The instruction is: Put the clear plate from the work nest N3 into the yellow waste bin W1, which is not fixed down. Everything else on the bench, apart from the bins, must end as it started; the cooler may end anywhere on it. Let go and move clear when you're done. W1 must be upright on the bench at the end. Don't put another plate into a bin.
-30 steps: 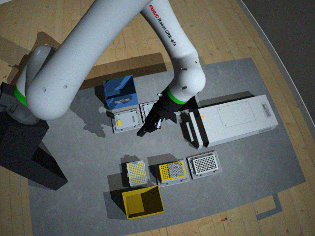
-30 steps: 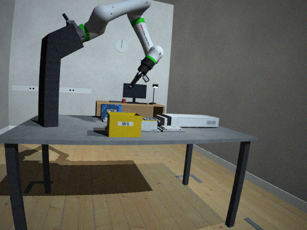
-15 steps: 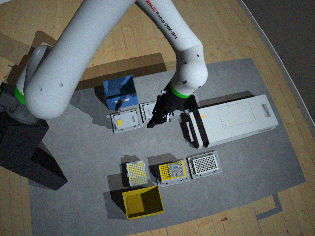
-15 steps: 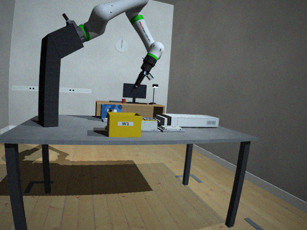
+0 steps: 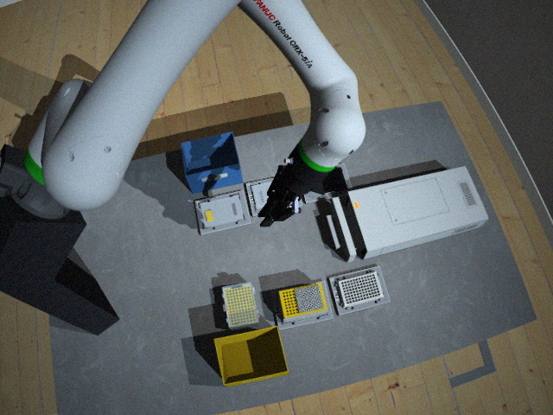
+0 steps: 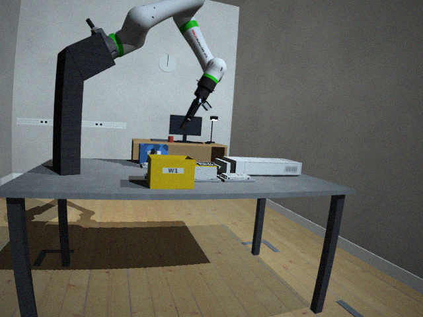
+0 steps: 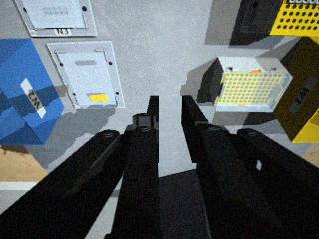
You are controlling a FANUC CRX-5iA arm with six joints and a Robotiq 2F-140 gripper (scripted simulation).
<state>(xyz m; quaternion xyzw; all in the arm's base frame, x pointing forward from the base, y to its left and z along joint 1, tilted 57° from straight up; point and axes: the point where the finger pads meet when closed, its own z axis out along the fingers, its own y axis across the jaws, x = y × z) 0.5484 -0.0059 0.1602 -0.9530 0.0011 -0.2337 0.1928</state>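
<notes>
The clear plate lies 240 mm below my hand, 190 mm to the left of it and 20 mm ahead of it. From my hand the other things lie so: N3 label: 250 mm below, 180 mm to the left, 50 mm behind; black plate: 240 mm below, 220 mm to the left, 200 mm ahead; yellow tip rack: 210 mm below, 190 mm to the right, 70 mm ahead.
</notes>
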